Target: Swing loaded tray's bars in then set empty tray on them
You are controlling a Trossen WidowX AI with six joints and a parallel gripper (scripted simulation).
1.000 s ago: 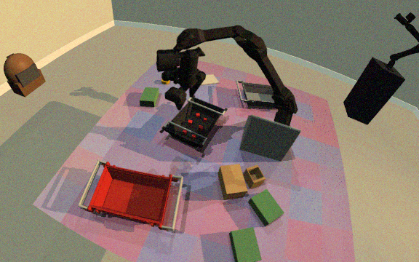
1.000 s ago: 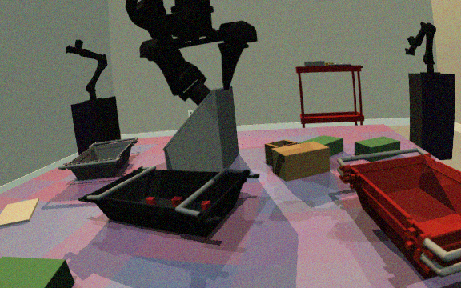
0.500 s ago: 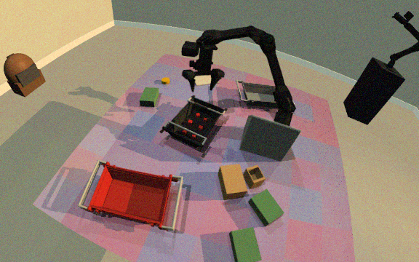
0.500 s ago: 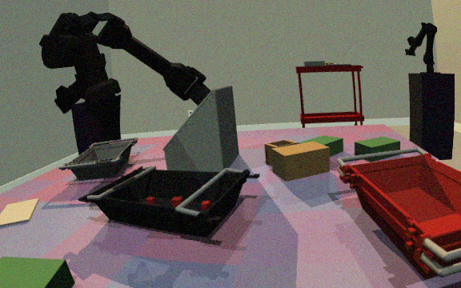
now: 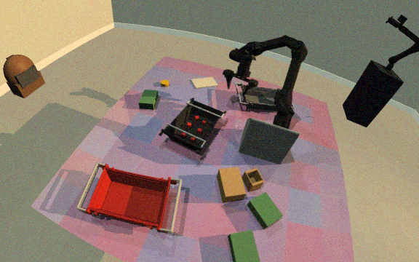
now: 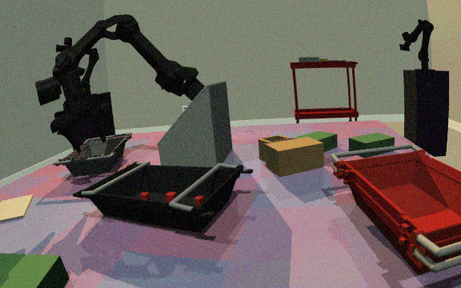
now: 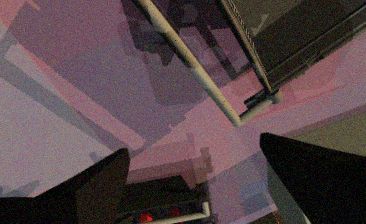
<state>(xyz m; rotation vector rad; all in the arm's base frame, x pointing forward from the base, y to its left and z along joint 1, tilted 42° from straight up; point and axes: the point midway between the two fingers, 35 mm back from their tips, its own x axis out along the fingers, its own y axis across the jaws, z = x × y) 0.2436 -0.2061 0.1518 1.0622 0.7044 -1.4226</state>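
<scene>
Right now the grey tray is 160 mm behind my gripper tip, 120 mm to the right of it and 50 mm below it. Round my gripper tip: cream tile 220 mm ahead, 140 mm to the right, 100 mm below.
</scene>
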